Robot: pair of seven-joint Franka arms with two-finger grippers.
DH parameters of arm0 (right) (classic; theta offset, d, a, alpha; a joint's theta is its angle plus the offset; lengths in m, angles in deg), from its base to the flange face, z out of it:
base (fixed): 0 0 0 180
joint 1: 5.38 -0.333 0 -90
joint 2: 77.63 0 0 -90
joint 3: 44.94 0.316 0.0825 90
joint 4: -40.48 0 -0.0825 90
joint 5: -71.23 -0.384 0 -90
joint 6: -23.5 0 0.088 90
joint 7: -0.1 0.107 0 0
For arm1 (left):
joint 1: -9.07 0.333 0 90
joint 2: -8.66 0 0 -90
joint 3: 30.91 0.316 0.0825 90
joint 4: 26.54 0 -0.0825 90
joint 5: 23.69 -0.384 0 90
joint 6: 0.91 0 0.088 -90
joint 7: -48.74 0.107 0 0
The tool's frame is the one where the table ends.
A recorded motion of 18 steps. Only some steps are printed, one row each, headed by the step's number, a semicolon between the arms.
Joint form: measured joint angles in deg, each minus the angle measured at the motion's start. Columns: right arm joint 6, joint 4, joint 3, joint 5, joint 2, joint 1, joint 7; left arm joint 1, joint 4, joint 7, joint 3, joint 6, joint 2, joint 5.
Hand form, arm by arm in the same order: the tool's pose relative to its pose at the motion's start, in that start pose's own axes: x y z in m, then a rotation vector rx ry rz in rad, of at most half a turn. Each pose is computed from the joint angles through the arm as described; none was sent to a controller.
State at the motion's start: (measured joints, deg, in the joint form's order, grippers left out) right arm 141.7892 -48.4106 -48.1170 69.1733 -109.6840 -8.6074 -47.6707; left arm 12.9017 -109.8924 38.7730 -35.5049 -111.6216 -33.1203 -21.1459
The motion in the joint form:
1: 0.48 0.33 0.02 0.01 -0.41 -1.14 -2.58; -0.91 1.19 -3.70 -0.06 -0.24 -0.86 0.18
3: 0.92 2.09 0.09 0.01 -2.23 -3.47 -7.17; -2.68 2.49 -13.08 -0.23 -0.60 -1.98 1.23
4: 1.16 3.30 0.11 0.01 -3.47 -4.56 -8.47; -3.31 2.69 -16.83 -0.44 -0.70 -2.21 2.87
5: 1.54 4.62 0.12 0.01 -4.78 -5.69 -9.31; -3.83 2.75 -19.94 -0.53 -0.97 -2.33 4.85
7: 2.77 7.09 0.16 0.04 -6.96 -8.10 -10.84; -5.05 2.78 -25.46 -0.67 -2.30 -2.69 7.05
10: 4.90 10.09 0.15 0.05 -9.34 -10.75 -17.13; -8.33 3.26 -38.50 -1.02 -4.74 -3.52 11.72
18: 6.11 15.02 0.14 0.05 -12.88 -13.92 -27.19; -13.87 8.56 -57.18 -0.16 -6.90 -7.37 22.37
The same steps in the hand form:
1: 0.0117 -0.0081 0.0016 -0.0060 0.0037 -0.0654; 0.0027 0.0121 0.0012 -0.0024 0.0082 -0.0498
3: 0.0379 -0.0237 0.0089 -0.0128 0.0057 -0.1881; 0.0032 0.0364 0.0058 -0.0171 0.0101 -0.1882
4: 0.0510 -0.0305 0.0140 -0.0167 0.0067 -0.2307; 0.0014 0.0479 0.0077 -0.0421 0.0004 -0.2503
5: 0.0648 -0.0375 0.0190 -0.0229 0.0098 -0.2659; -0.0001 0.0572 0.0089 -0.0719 -0.0100 -0.3071
7: 0.0933 -0.0543 0.0244 -0.0451 0.0247 -0.3369; -0.0021 0.0754 0.0126 -0.1066 -0.0142 -0.3967
10: 0.1253 -0.0732 0.0268 -0.0858 0.0508 -0.4947; -0.0105 0.1220 0.0197 -0.1753 -0.0404 -0.5990
18: 0.1642 -0.0983 0.0301 -0.1295 0.0692 -0.7281; -0.0146 0.1920 0.0272 -0.3106 -0.1434 -0.9172

